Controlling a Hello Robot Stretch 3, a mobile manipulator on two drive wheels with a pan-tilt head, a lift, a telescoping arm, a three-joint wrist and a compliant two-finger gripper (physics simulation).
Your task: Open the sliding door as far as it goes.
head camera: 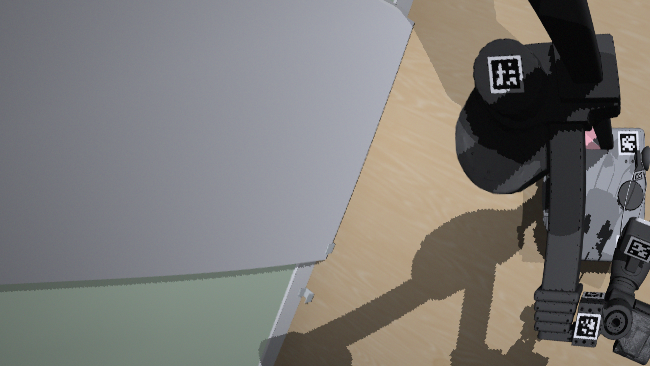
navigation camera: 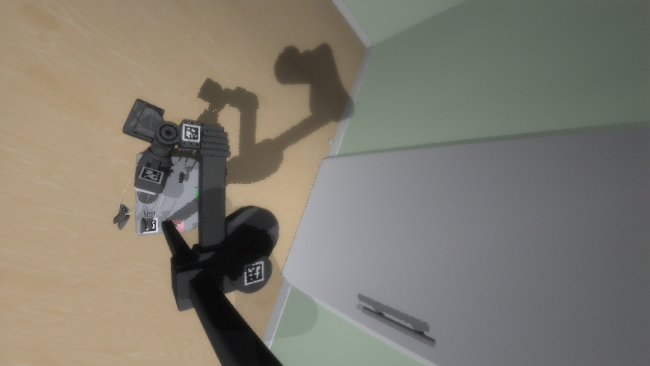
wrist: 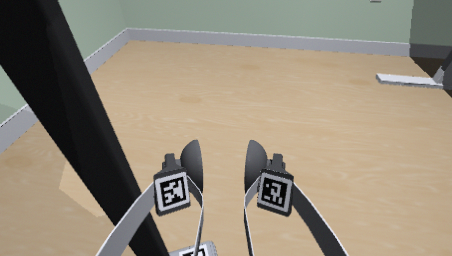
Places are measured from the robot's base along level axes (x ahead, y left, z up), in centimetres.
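Pixels of known places: gripper, fingertip midpoint: (navigation camera: 131, 229) (wrist: 223, 158); robot's base, origin of the base link: (head camera: 627, 195).
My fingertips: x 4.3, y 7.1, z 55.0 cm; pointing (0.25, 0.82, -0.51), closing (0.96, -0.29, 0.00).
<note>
Ahead of a thing's pixels: the offset from my fingertips to its middle. "spot": to the spot under its first point.
The sliding door is a large grey panel (head camera: 175, 140) (navigation camera: 465, 215), filling much of the head view and the right of the navigation view. Its dark bar handle {spot: dx -74.8, dy +40.9, dz +34.5 cm} (navigation camera: 398, 326) shows near one edge low in the navigation view and is not in the head view. My gripper (wrist: 223, 158) is open and empty, with bare floor behind its fingers in the wrist view. It is folded in over my base, apart from the door and its handle. The door's upper rail is outside these views, so how far the door stands open cannot be told.
Green wall (head camera: 140, 325) (navigation camera: 475, 90) (wrist: 250, 17) borders the door. A small bracket {spot: dx -124.6, dy -48.3, dz -54.8 cm} (head camera: 307, 295) sits at the wall's foot beside the door's lower corner. My mast (navigation camera: 225, 320) (wrist: 75, 100) and base (navigation camera: 175, 167) stand on the wooden floor. A pale metal bar (wrist: 407, 80) lies far right.
</note>
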